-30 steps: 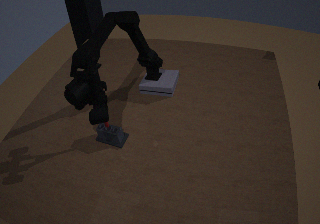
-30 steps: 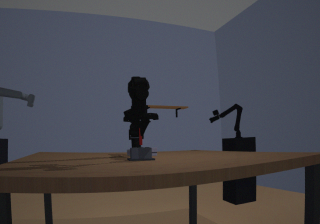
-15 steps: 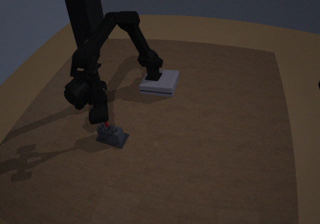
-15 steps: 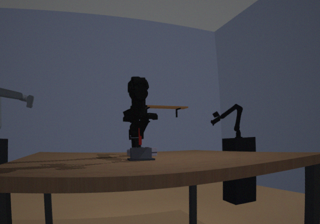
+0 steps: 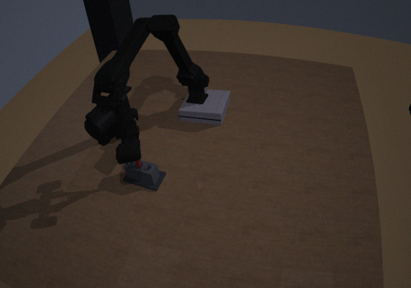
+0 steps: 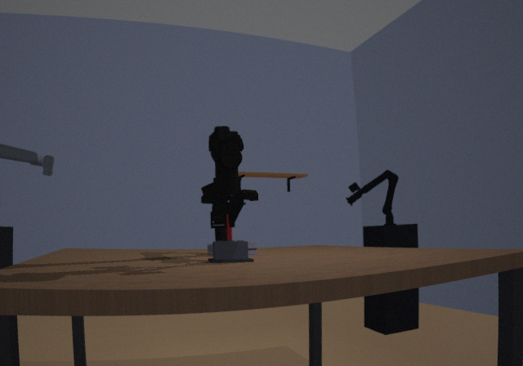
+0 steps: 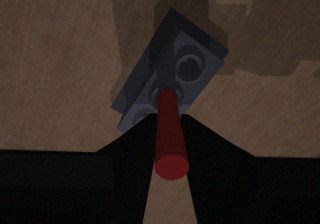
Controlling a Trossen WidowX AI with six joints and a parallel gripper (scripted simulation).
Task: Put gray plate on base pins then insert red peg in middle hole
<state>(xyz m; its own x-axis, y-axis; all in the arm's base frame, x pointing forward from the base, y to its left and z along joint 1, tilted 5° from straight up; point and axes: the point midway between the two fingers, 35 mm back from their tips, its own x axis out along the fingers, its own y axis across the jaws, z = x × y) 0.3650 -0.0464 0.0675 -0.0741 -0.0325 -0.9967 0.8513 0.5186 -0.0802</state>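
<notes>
Now: the gray plate 50 mm below my gripper tip. Also, from my gripper tip: red peg right at my gripper tip; then dark base 90 mm below.
</notes>
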